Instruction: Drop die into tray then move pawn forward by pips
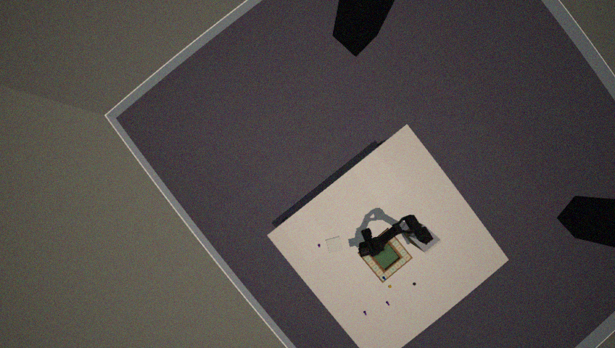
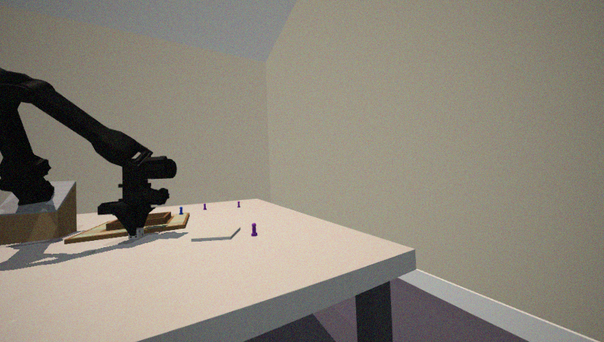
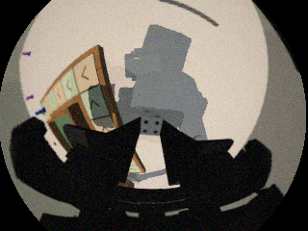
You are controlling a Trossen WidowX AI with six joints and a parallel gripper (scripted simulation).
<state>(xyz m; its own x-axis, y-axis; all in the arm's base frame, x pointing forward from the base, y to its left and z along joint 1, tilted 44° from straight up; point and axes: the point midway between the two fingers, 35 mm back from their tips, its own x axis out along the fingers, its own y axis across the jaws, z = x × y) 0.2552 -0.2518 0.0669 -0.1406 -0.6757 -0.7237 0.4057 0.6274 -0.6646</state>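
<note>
The blue pawn lies 120 mm ahead of my gripper tip, 290 mm to the left of it and 20 mm above it. From my gripper tip the other things lie so: green dice tray (190 mm to the left); then white die (right at my gripper tip); then flat white tile (200 mm ahead, 130 mm to the right, 10 mm below).
</note>
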